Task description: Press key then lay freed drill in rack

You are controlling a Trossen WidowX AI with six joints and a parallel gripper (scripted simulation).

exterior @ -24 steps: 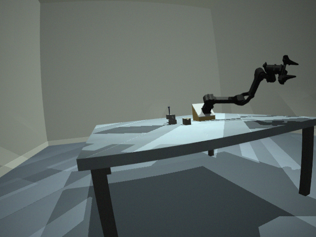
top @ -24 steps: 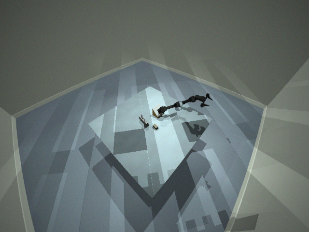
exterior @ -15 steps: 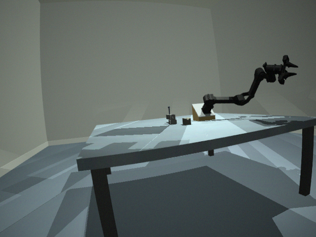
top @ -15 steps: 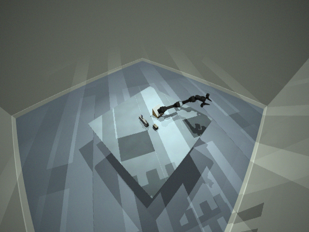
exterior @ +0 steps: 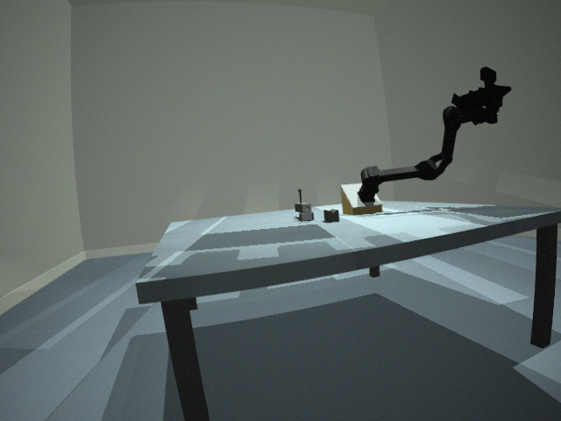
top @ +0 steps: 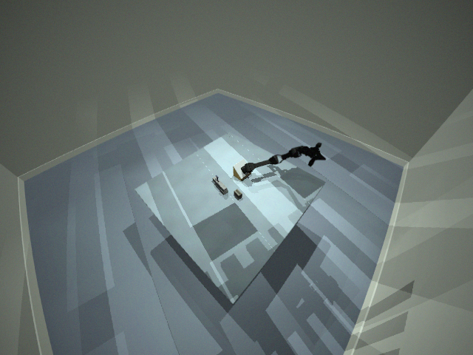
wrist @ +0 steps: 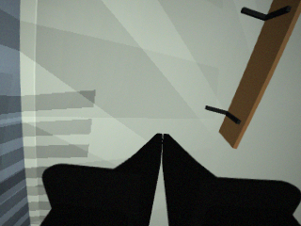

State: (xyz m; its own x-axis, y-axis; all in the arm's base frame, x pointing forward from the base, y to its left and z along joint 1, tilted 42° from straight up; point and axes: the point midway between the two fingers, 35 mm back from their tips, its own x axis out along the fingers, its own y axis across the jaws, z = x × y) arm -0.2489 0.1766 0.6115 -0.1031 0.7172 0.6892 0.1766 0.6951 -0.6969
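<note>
Now: gripper tip 59 cm to the left of the drill, 54 cm short of it and 35 cm above it. Round my gripper tip: rack 48 cm ahead, 44 cm to the right, 38 cm below.
</note>
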